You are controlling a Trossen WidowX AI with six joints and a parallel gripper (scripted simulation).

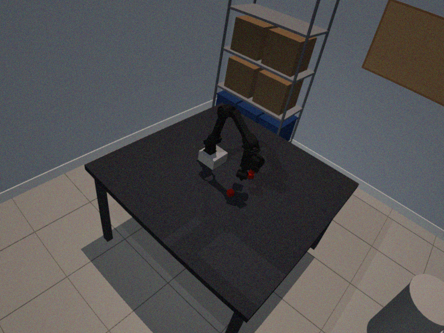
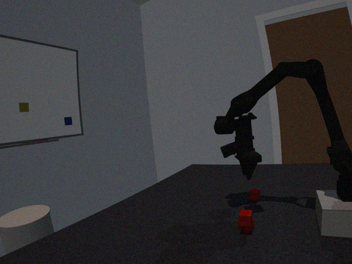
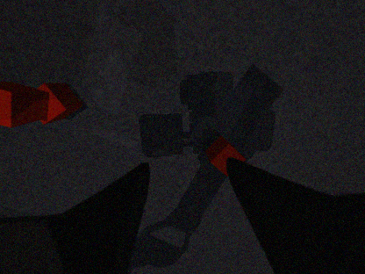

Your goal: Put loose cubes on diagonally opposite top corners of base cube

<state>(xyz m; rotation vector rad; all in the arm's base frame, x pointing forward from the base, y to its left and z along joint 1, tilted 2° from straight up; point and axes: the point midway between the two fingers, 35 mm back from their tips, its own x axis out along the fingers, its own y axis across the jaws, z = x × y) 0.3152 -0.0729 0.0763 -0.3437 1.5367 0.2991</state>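
Right now the red cube is 100 mm below my gripper tip, 70 mm to the right of it and 20 mm behind it.
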